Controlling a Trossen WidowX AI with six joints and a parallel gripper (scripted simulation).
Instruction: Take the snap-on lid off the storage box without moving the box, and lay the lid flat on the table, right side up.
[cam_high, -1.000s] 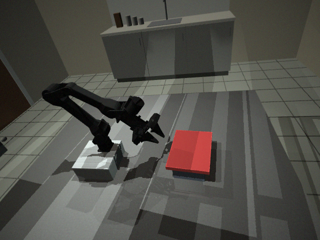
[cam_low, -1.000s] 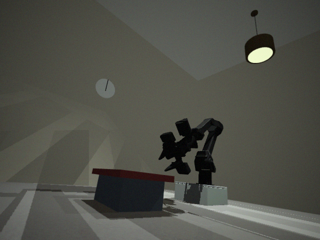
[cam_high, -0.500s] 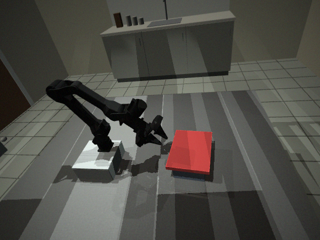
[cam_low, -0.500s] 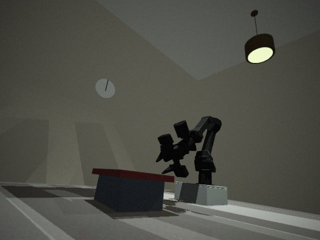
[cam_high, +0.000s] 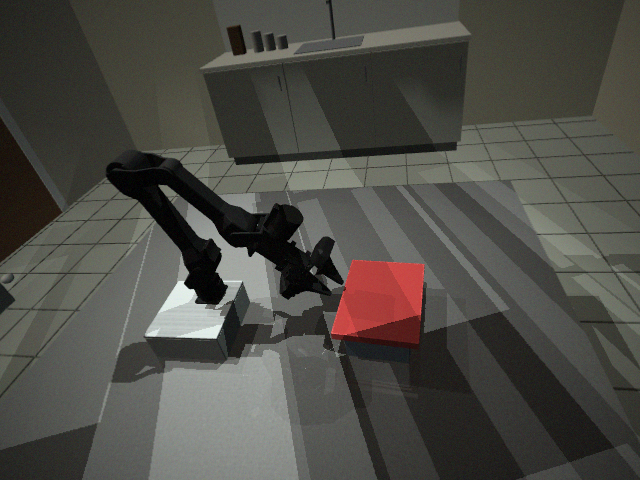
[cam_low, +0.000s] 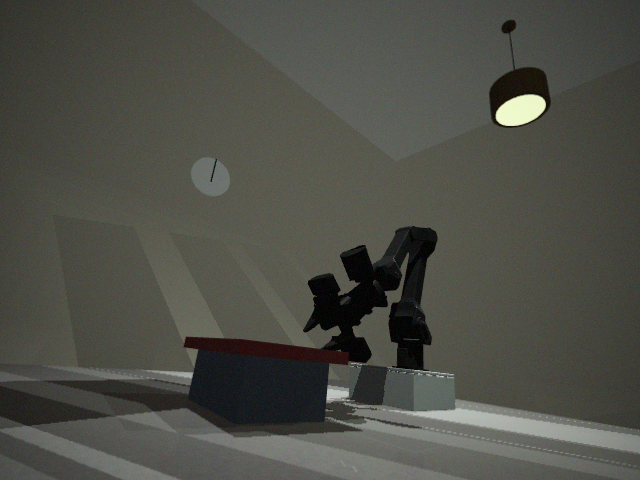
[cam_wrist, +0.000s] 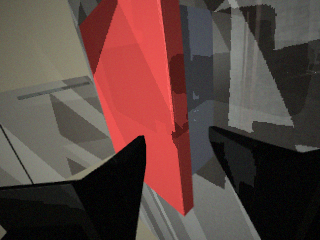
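Right now the red lid is 10 cm ahead of my gripper tip, 2 cm below it and 1 cm to the right of it. From my gripper tip the other things lie so: storage box: 10 cm ahead, 6 cm below, 1 cm to the right.
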